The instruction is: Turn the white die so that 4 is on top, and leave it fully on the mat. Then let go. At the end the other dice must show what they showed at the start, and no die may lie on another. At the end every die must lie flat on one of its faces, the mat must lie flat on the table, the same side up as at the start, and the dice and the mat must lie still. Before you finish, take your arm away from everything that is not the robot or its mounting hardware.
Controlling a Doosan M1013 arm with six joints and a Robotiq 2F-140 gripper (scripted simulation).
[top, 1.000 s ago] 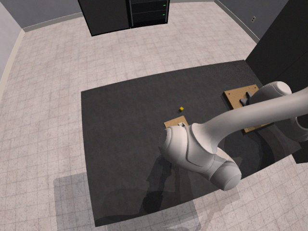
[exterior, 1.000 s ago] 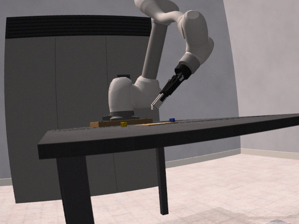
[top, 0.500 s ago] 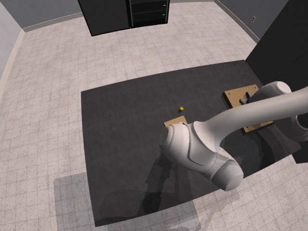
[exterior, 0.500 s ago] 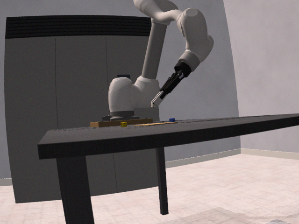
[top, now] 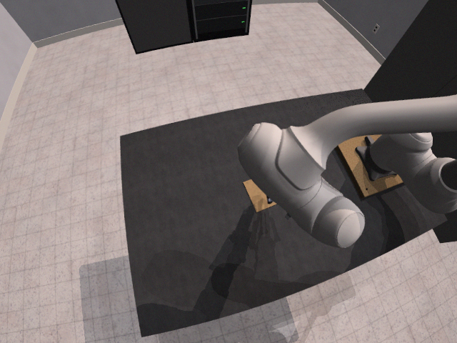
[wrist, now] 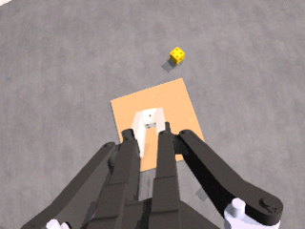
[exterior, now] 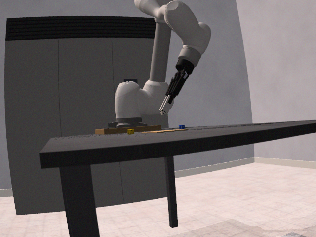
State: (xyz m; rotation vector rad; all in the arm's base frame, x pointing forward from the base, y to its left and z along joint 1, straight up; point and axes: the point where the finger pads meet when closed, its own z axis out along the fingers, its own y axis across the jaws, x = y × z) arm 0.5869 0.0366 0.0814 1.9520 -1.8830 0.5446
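Right now the white die is 30 mm below my hand and 20 mm to the right of it. Also, from my hand: blue die (100 mm below, 90 mm to the left, 80 mm behind); tan mat (110 mm below, 20 mm to the right); yellow die (150 mm to the right, 100 mm below, 50 mm behind).
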